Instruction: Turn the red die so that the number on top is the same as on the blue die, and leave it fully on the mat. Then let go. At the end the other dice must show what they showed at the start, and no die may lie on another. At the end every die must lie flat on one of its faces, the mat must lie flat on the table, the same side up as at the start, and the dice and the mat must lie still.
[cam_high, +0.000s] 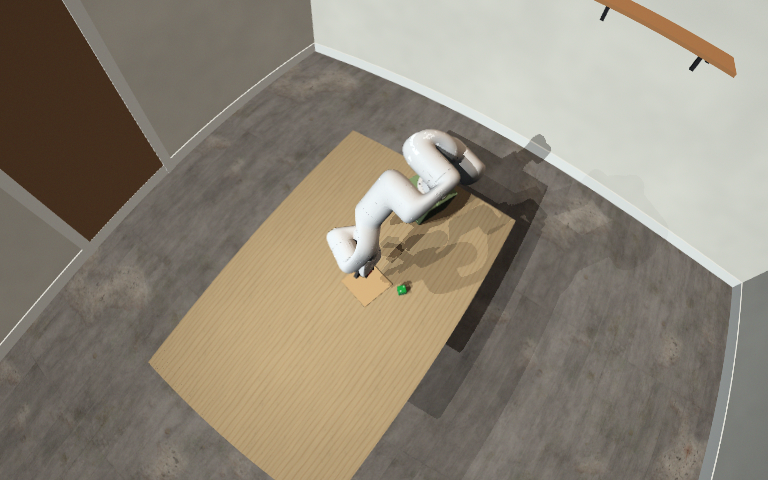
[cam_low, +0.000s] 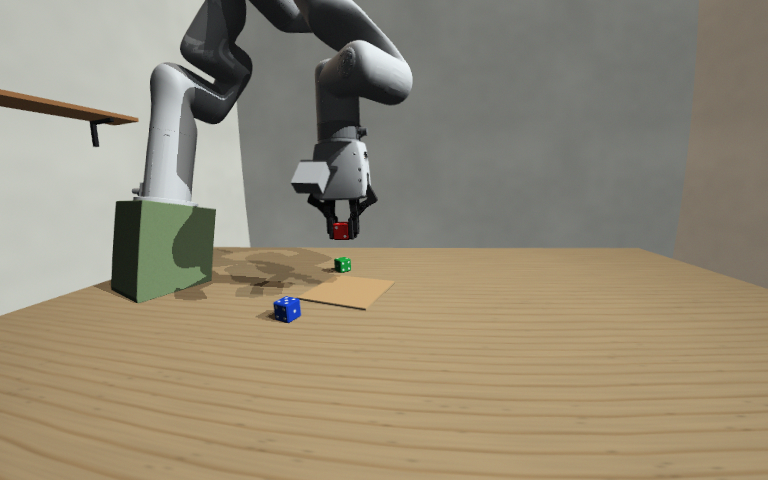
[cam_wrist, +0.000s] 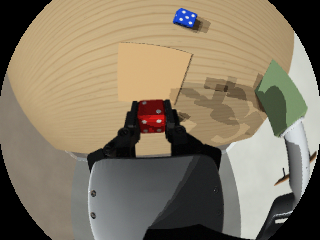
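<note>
Right now the tan mat is 120 mm below my hand. The rest, counted from my hand: blue die: 70 mm behind, 120 mm to the right, 110 mm below; then red die: 10 mm below; then green die: 40 mm behind, 130 mm to the left, 110 mm below.
</note>
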